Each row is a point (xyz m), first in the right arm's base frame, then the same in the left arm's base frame.
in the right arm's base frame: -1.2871 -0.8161 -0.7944
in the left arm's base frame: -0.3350 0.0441 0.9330
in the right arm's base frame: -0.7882 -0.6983 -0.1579
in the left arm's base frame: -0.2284 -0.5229 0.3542
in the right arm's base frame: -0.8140 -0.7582 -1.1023
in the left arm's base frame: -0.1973 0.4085 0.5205
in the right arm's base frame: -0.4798 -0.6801 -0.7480
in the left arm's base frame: -0.1196 0.0997 0.1438
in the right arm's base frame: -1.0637 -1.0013 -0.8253
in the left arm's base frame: -0.4915 0.1278 0.7014
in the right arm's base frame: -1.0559 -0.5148 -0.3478
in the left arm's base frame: -0.0565 -0.3957 0.6634
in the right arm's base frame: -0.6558 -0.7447 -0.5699
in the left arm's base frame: -0.2197 -0.0935 0.2836
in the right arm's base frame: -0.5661 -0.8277 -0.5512
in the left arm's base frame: -0.2942 -0.0895 0.1850
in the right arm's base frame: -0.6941 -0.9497 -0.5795
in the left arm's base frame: -0.4256 -0.0663 0.3043
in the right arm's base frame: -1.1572 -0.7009 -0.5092
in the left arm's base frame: -0.2354 -0.2306 0.7714
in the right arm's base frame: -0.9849 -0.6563 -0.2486
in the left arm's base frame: -0.1987 -0.4669 0.5655
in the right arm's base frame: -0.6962 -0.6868 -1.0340
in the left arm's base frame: -0.1209 0.3503 0.4004
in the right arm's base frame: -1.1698 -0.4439 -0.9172
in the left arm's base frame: 0.0578 0.1395 0.8700
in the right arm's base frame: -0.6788 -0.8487 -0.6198
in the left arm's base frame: -0.3201 -0.0360 0.3046
